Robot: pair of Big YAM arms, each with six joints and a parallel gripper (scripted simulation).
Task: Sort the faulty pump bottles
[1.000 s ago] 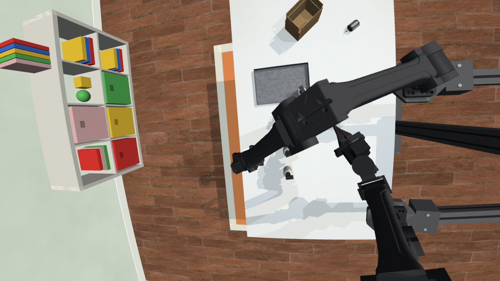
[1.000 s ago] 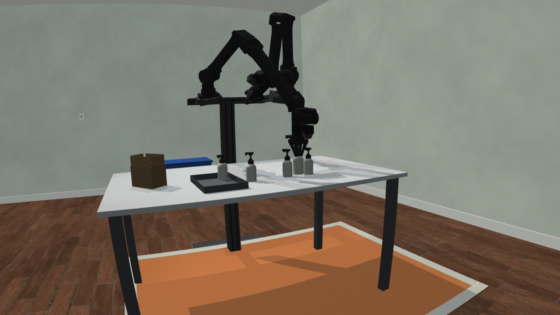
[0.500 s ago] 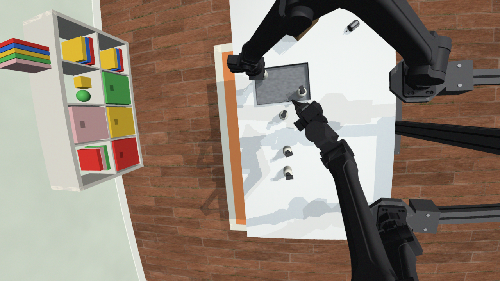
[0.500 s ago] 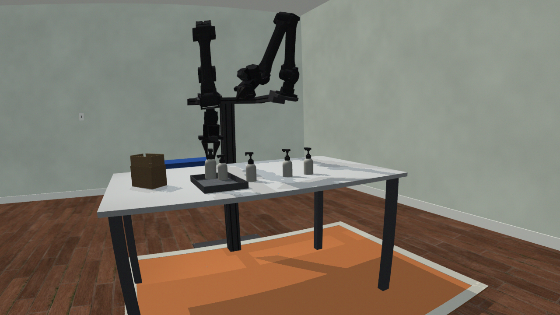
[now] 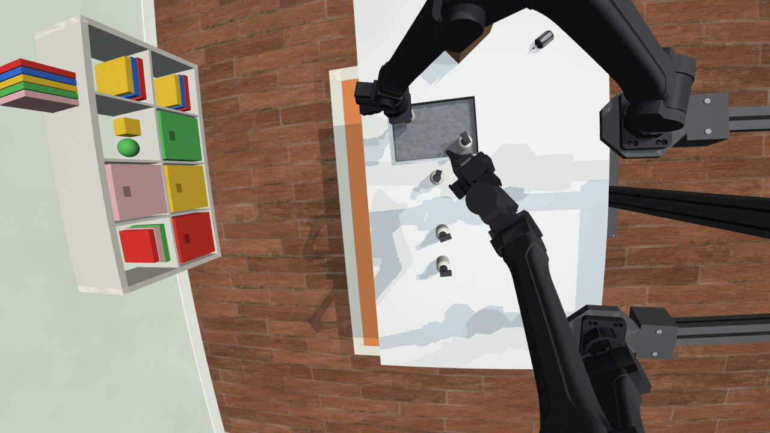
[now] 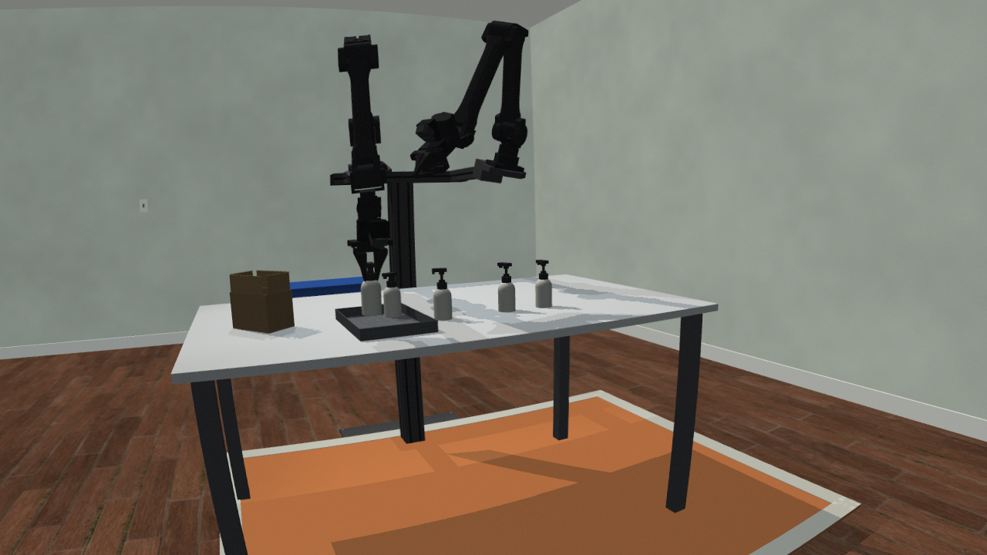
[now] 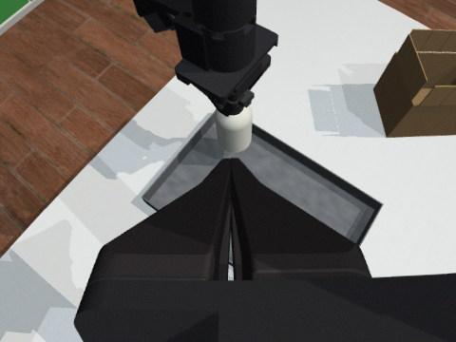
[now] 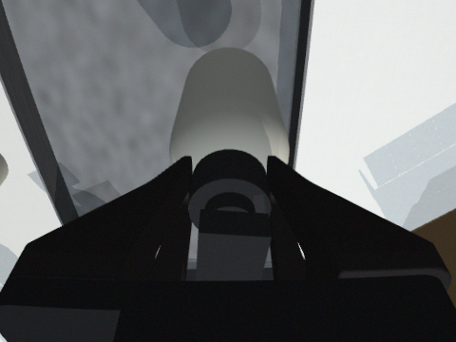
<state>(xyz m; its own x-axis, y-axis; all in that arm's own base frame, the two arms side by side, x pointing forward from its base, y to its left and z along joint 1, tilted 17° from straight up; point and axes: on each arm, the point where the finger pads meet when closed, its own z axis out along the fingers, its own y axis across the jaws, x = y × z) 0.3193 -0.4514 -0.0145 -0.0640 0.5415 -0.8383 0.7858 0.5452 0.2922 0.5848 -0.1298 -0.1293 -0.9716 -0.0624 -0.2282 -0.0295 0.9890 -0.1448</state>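
Now: right hand 100 mm past the grey tray, 40 mm to the right of it and 130 mm above it.
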